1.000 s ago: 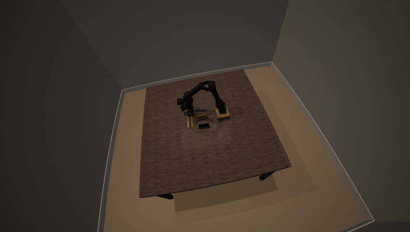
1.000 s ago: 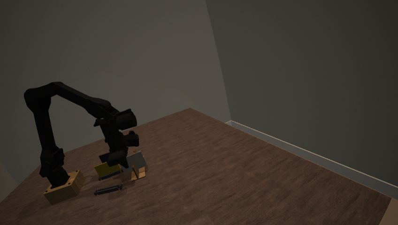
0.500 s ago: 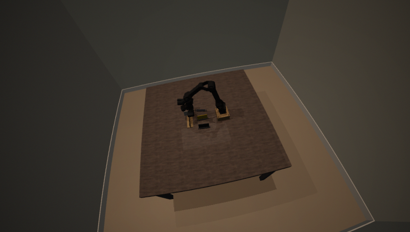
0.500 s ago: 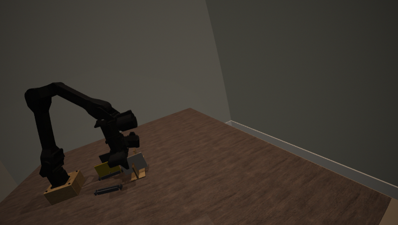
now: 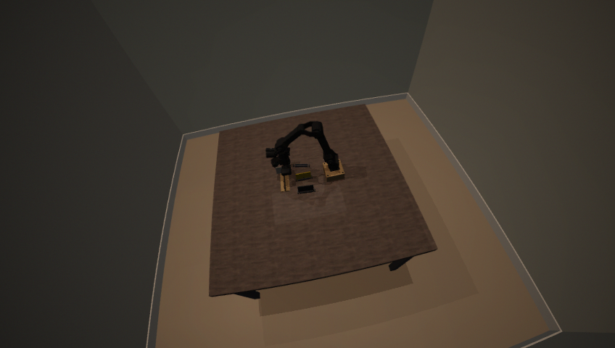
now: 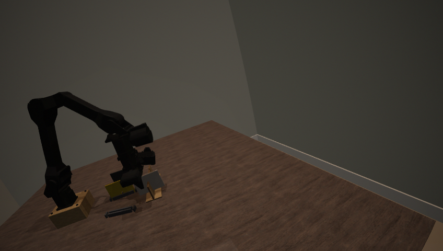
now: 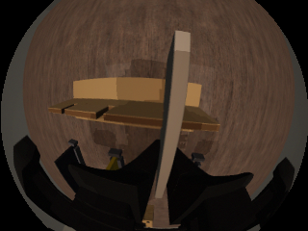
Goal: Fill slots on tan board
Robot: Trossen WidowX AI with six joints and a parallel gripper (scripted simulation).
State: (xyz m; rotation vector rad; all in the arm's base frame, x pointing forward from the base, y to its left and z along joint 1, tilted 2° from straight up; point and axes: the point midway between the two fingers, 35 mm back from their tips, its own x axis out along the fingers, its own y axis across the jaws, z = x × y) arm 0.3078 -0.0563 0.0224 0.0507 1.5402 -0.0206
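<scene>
Now: the tan board 3 cm ahead of my gripper tip, 5 cm to the left of it and 1 cm below it. From my gripper tip the other things lie so: yellow board (10 cm behind, 7 cm to the left, 1 cm below); dark board (10 cm behind, 17 cm to the left, 1 cm below).
</scene>
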